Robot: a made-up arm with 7 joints.
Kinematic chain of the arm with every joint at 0, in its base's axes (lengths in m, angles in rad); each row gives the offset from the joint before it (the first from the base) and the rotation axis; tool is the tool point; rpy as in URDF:
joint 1: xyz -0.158 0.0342 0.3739 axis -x
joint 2: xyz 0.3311 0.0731 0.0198 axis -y
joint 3: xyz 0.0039 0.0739 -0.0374 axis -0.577 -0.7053 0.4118
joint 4: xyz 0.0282 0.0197 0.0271 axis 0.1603 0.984 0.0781
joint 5: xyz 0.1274 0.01 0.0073 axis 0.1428 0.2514 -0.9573
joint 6: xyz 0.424 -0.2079 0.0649 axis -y
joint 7: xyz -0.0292 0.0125 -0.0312 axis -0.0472 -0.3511 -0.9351
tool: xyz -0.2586 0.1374 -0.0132 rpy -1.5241 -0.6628 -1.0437
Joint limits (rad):
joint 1: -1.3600..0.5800
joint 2: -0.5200..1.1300
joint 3: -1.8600..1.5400
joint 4: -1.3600..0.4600
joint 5: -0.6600..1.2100
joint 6: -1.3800..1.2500
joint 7: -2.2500..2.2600
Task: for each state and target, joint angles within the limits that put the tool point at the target. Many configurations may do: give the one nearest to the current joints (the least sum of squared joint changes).
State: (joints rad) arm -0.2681 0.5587 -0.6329 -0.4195 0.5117 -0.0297 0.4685
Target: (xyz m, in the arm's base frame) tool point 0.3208 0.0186 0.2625
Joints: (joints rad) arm -0.1626 0.1788 -1.0247 -0.4118 0.7852 0.0049 -0.0226
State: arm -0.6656 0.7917 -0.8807 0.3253 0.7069 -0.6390 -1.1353
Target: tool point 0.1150 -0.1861 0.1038
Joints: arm -0.5901 0.6458 -0.8889 0.1032 1.1161 -0.6108 -1.2884
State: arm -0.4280 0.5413 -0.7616 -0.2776 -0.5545 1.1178 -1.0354
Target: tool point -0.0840 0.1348 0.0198
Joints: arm -0.3851 -0.2795 -1.3183 -0.0470 0.2247 0.9425 -1.1269
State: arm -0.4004 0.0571 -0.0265 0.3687 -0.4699 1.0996 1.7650
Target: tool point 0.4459 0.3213 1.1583
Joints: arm -0.5518 0.4558 0.3380 -0.0267 -0.6474 1.0514 2.0107
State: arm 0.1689 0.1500 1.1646 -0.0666 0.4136 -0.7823 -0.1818
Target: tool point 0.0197 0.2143 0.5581
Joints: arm 0.1936 0.3649 1.1669 -0.3224 0.8415 -0.3125 -0.3928
